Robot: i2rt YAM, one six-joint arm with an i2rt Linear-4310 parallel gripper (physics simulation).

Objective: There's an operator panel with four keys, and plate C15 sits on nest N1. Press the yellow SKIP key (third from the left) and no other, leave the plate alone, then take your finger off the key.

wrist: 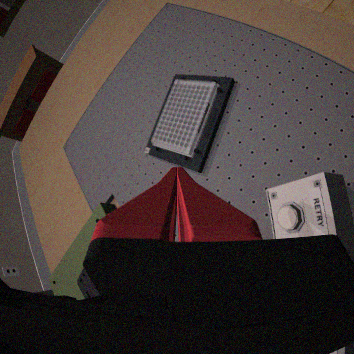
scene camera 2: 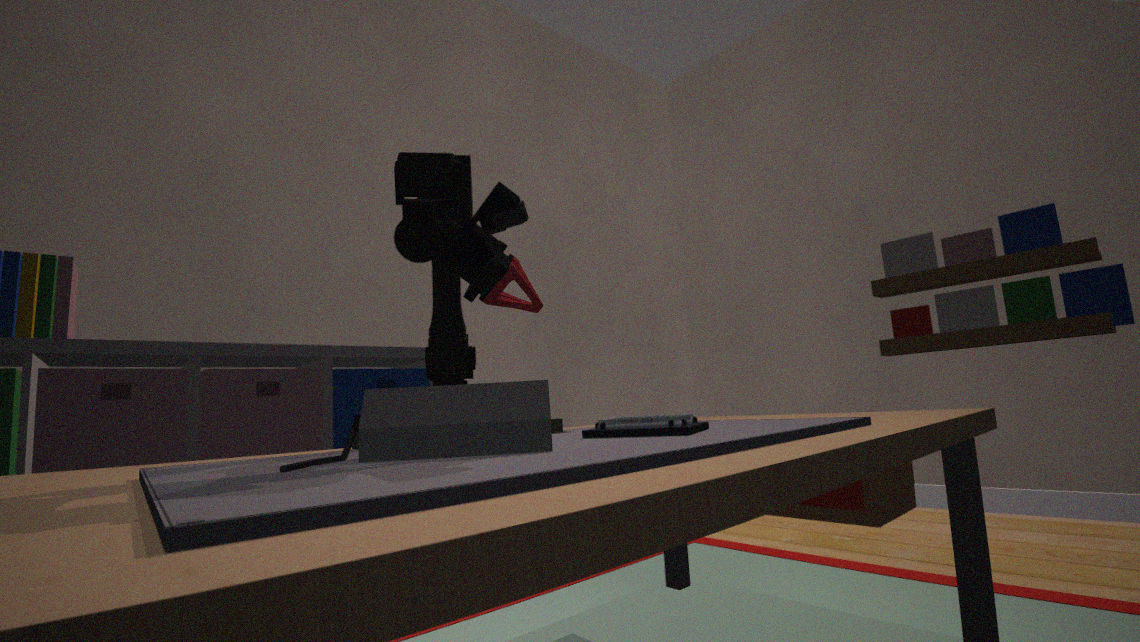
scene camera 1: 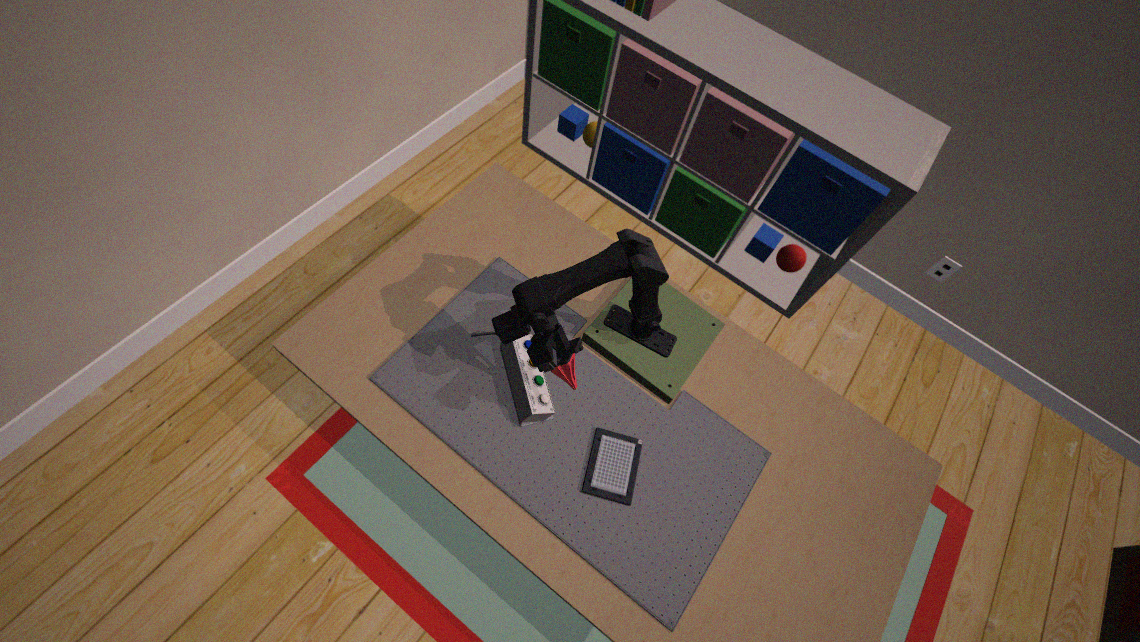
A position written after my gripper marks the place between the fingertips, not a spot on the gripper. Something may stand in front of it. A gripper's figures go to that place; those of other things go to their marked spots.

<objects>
My gripper (scene camera 1: 575, 388) is 117 cm from the lens. A dark tray with white grid (scene camera 1: 612, 469): 130 cm from the lens. A button box (scene camera 1: 525, 393): 127 cm from the lens.
</objects>
